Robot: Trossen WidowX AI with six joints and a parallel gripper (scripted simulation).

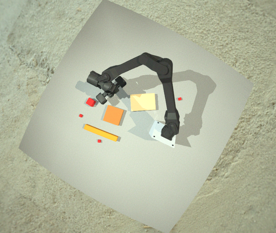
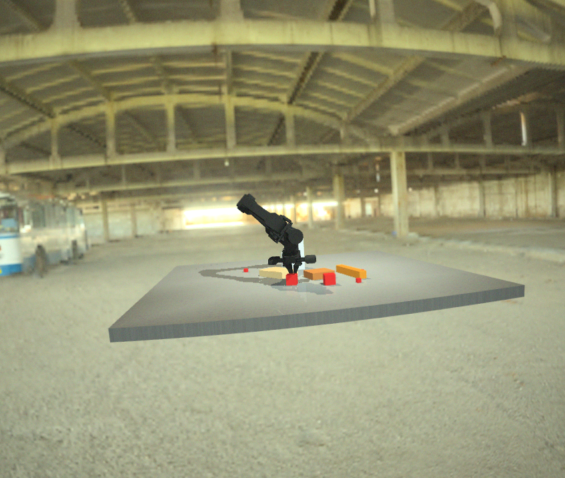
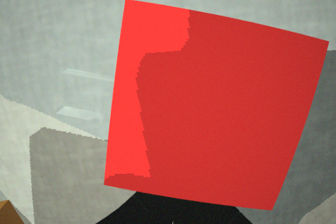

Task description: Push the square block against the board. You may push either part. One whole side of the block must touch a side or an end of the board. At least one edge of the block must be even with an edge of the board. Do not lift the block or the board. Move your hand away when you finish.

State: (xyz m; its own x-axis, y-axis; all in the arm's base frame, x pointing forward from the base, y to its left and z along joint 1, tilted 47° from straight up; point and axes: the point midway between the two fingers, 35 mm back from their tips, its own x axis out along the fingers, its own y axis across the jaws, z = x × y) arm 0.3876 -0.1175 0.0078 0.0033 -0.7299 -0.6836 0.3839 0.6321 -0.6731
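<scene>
Now: gripper tip 6 cm past the orange square block, 13 cm to the right of it and 1 cm below it. Also, from my gripper tip: pale yellow block (19 cm behind, 2 cm to the right, 1 cm above); long orange board (4 cm behind, 26 cm to the left, 1 cm above).
</scene>
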